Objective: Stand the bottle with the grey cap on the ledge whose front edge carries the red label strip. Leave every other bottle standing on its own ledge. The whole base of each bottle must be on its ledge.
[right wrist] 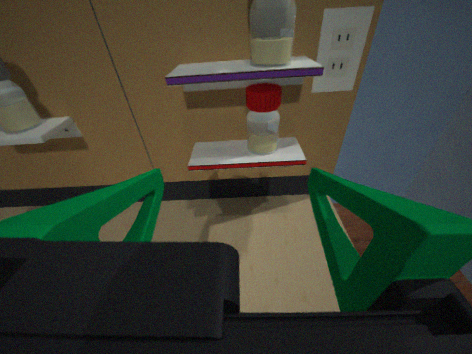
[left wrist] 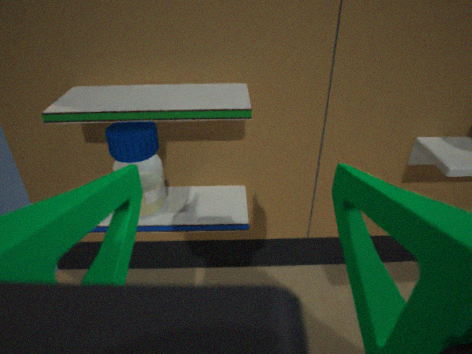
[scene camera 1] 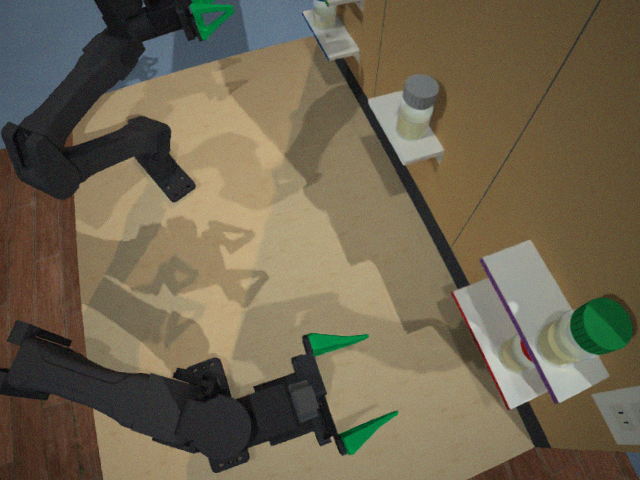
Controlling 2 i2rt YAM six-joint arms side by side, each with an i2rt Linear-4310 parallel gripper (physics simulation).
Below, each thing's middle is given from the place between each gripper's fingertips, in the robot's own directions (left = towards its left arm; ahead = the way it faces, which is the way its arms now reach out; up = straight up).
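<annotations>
Red-strip ledge [scene camera 1: 483, 309]: 22 cm ahead of my right hand, 1 cm to the right, 12 cm below. From my right hand, red-capped bottle [scene camera 1: 513, 356]: 22 cm ahead, 4 cm to the right, 6 cm below. Grey-capped bottle [scene camera 1: 420, 92]: 22 cm ahead of my right hand, 37 cm to the left, 1 cm above. My right gripper: 22 cm short of purple-strip ledge [scene camera 1: 528, 287], 1 cm to the left of it, 2 cm below it.
Grey-capped bottle: 23 cm ahead of my left hand, 34 cm to the right, 6 cm below. From my left hand, plain white ledge [scene camera 1: 386, 107]: 23 cm ahead, 32 cm to the right, 12 cm below. Blue-strip ledge [left wrist: 186, 205]: 8 cm to the left of my left hand, 23 cm ahead, 19 cm below. Green-strip ledge [left wrist: 222, 95]: 8 cm to the left of my left hand, 23 cm ahead, 5 cm below.
</annotations>
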